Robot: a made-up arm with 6 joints. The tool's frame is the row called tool.
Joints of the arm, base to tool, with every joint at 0 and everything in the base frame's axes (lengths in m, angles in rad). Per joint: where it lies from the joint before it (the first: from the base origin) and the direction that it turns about. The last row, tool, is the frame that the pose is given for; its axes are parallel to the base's.
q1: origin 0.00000 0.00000 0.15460 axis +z
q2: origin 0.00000 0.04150 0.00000 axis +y
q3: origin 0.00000 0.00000 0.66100 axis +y
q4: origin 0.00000 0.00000 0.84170 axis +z
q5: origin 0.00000 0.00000 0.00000 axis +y
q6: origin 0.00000 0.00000 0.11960 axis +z
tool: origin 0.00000 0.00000 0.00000
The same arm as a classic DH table. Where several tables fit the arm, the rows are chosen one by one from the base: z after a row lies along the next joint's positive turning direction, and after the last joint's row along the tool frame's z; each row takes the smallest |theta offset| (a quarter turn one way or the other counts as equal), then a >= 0, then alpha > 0; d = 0 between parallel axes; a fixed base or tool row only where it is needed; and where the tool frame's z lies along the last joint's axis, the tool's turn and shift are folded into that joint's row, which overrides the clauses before.
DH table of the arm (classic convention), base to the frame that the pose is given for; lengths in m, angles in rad. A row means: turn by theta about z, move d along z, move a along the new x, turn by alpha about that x. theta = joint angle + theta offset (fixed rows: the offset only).
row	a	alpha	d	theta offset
q1	0	-1.5708	0.1546	0
q2	0.661	0	0	-1.5708
q3	0	1.5708	0.0415	1.5708
q4	0	-1.5708	0.8417	0
q5	0	1.5708	0	0
q6	0	0	0.1196	0

